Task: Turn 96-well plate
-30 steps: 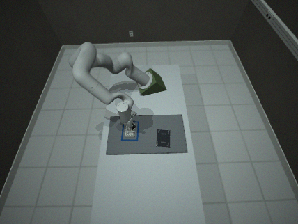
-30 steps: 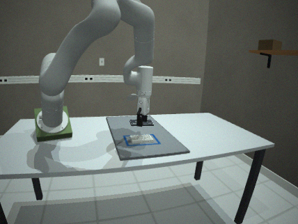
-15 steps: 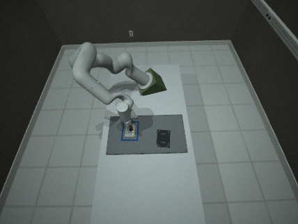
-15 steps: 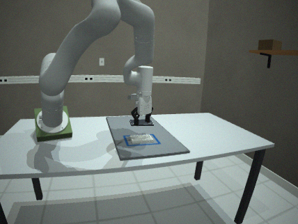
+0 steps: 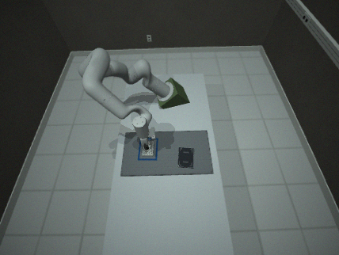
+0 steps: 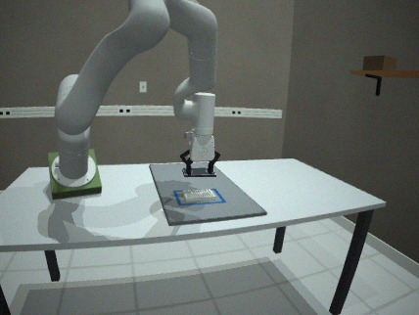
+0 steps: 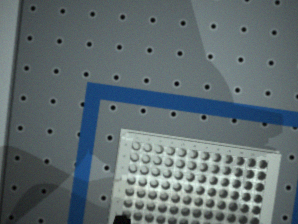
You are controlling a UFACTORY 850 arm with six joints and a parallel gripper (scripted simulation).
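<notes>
My hand is 10 cm above the white 96-well plate. Round my hand: dark plate nest N1: 29 cm to the left, 12 cm ahead, 10 cm below.
</notes>
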